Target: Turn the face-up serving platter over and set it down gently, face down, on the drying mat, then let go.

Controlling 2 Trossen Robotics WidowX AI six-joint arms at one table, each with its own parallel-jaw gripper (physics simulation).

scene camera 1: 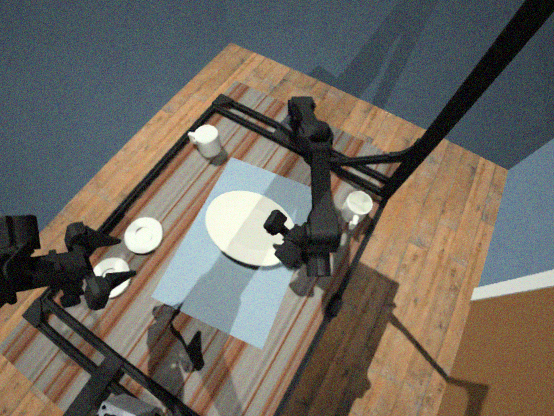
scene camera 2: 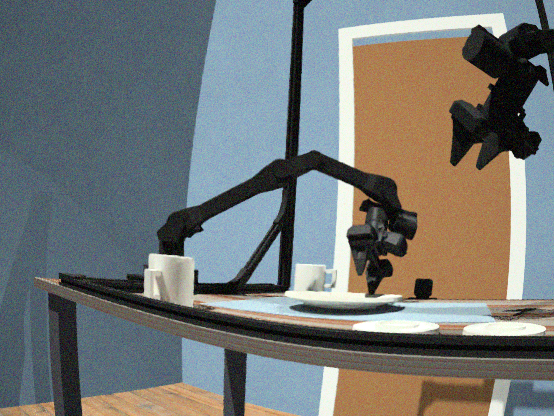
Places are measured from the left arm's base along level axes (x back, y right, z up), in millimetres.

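Pixels of known places: left gripper, between the fingertips: [scene camera 1: 128, 256] [scene camera 2: 465, 166]; right gripper, between the fingertips: [scene camera 1: 278, 240] [scene camera 2: 365, 285]; right arm's base, origin of its link: [scene camera 1: 298, 121].
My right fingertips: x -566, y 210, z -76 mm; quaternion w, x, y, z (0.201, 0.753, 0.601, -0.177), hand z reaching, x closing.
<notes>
Ahead of a thing's pixels: the offset from my right fingertips to its top centre. Level surfaces: height alone.
The white oval serving platter @[dx -22, dy -97, dz -9 mm] [scene camera 1: 235, 220] [scene camera 2: 340, 300] lies face up on the light blue drying mat @[dz -43 mm] [scene camera 1: 175, 285] [scene camera 2: 460, 311]. In scene camera 2 its rim flares above a narrower base. My right gripper [scene camera 1: 281, 239] [scene camera 2: 366, 283] is open and empty, pointing down at the platter's right part. One fingertip appears very close to the rim; whether it touches cannot be told, and the arm hides part of the platter in scene camera 1. My left gripper [scene camera 1: 127, 257] [scene camera 2: 467, 165] is open and empty, high above the table, at the left in scene camera 1.
A white mug @[dx -272, dy -364, dz +41 mm] [scene camera 1: 207, 141] [scene camera 2: 175, 280] stands near the frame rail; another white mug @[dx -168, dy +207, dz +41 mm] [scene camera 1: 359, 204] [scene camera 2: 309, 277] stands beyond the mat near the right arm. Two white saucers, one @[dx +107, dy -415, dz -30 mm] [scene camera 1: 143, 235] [scene camera 2: 395, 327] and another @[dx +260, dy -448, dz -30 mm] [scene camera 1: 120, 290] [scene camera 2: 504, 330], lie near the left gripper. Black frame rails [scene camera 1: 150, 187] border the table.
</notes>
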